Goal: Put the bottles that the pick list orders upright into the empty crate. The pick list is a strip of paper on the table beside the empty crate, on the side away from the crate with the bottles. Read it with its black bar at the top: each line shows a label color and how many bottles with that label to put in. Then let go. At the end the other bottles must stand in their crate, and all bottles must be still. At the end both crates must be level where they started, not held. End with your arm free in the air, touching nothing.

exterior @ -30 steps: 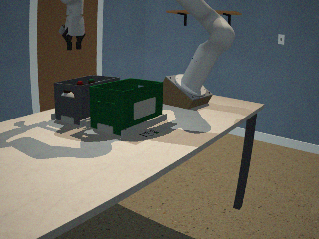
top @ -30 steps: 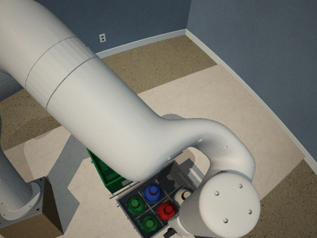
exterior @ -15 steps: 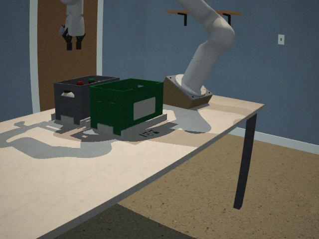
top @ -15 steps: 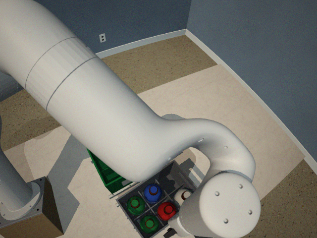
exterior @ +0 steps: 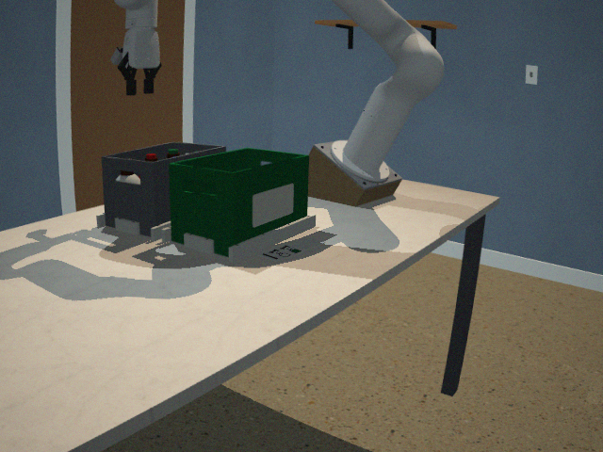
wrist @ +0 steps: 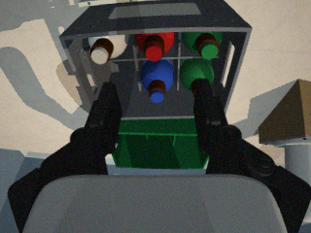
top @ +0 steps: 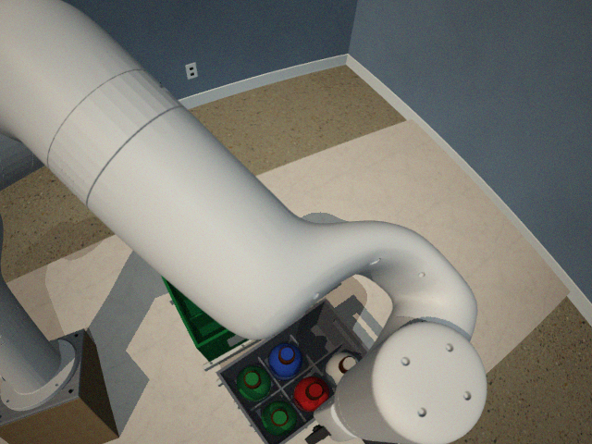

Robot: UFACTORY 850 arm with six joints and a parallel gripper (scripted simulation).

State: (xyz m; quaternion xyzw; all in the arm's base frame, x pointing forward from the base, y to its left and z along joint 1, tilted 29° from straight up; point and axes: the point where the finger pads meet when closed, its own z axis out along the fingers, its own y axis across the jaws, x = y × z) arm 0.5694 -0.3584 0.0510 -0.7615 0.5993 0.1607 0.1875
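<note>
The whitish bottle lies 8 cm ahead of my hand, 7 cm to the left of it and 25 cm below it. Round my hand: grey crate: 2 cm behind, 10 cm to the left, 25 cm below; then red bottle: 5 cm to the left, 25 cm below; then blue bottle: 2 cm behind, 14 cm to the left, 25 cm below.
</note>
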